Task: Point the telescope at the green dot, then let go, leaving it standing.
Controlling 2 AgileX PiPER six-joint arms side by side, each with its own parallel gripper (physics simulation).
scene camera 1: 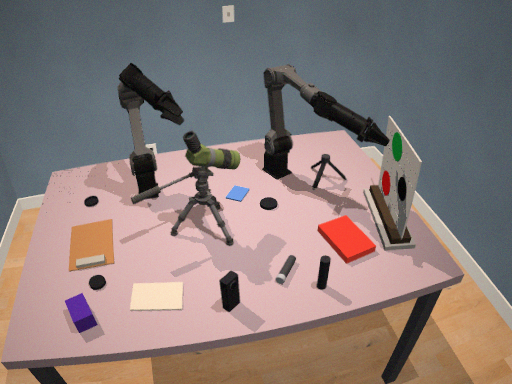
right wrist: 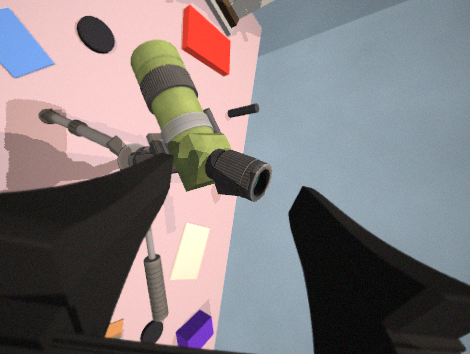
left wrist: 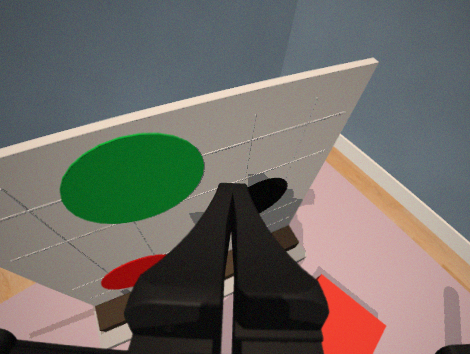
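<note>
The green telescope (scene camera 1: 212, 157) (right wrist: 177, 100) stands upright on its grey tripod (scene camera 1: 202, 192), its front end toward the right of scene camera 1. Its pan handle (scene camera 1: 146, 194) (right wrist: 156, 287) reaches to the left. The green dot (scene camera 1: 397, 146) (left wrist: 132, 177) is high on the white board (scene camera 1: 411, 172) (left wrist: 300, 105) at the right. My left gripper (scene camera 1: 386, 142) (left wrist: 232, 198) is shut and empty, its tips close in front of the board. My right gripper (scene camera 1: 181, 120) (right wrist: 236, 186) is open above and behind the eyepiece (scene camera 1: 191, 140) (right wrist: 242, 175), touching nothing that I can see.
A red dot (scene camera 1: 386, 183) (left wrist: 127, 272) and a black dot (scene camera 1: 402, 188) (left wrist: 270, 194) are lower on the board. A small black tripod (scene camera 1: 325, 159) stands behind the red box (scene camera 1: 346, 238) (left wrist: 347, 320) (right wrist: 205, 42). A blue card (scene camera 1: 238, 193) and black disc (scene camera 1: 268, 203) lie right of the telescope.
</note>
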